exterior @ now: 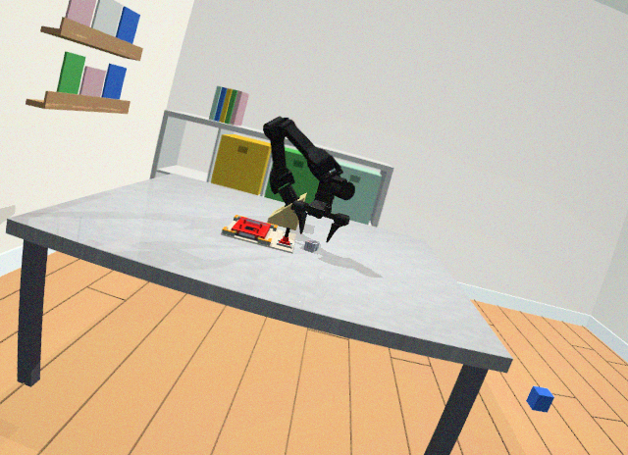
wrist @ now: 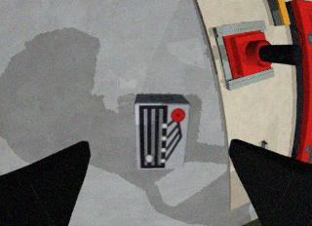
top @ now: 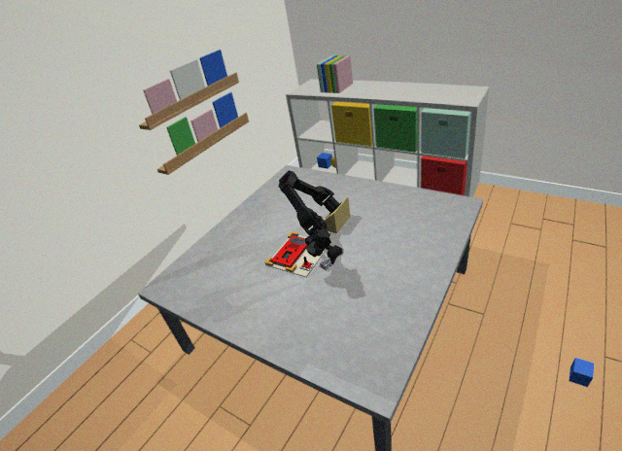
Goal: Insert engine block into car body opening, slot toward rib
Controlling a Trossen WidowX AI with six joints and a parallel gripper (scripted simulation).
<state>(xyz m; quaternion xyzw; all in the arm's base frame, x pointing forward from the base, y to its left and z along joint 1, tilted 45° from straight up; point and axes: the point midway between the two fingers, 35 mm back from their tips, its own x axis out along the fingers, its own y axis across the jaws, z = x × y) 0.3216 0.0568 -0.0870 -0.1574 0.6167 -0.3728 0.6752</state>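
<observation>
Right now the engine block is 30 mm below my gripper tip. Round my gripper tip: beige base plate (180 mm to the right, 30 mm below, 20 mm behind).
</observation>
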